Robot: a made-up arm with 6 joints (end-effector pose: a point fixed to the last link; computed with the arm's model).
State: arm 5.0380 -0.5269 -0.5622 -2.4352 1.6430 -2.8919
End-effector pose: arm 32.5 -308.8 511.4 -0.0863 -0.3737 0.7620 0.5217
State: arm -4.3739 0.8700 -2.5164 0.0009 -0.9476 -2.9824
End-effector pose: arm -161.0 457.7 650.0 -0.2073 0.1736 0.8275 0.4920
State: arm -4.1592 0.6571 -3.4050 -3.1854 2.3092 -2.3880
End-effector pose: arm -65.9 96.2 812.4 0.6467 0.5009 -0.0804 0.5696
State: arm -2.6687 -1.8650 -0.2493 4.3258 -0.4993 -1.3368
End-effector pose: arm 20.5 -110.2 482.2 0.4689 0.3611 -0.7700 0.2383
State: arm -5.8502 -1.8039 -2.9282 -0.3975 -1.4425 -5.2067
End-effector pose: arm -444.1 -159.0 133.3 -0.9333 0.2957 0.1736 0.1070
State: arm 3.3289 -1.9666 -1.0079 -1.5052 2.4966 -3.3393
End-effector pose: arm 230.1 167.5 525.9 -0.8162 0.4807 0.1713 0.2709
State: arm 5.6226 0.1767 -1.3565 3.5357 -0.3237 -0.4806
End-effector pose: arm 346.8 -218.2 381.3 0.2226 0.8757 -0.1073 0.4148
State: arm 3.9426 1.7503 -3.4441 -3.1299 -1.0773 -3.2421
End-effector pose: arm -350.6 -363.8 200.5 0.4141 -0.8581 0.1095 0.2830
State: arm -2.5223 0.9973 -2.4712 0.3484 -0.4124 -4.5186
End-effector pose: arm -505.9 -314.0 544.4 -0.4390 -0.4051 0.7731 0.2133
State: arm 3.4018 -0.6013 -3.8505 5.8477 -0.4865 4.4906
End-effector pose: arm 470.0 74.8 466.0 -0.6982 0.3216 -0.5644 0.3010
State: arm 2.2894 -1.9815 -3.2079 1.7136 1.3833 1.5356
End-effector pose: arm 299.1 -467.0 14.4 0.4738 -0.6167 0.1047 0.6198
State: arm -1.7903 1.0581 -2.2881 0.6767 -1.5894 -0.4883
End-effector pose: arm -164.5 -455.6 458.5 -0.0775 -0.3515 0.3355 0.8706
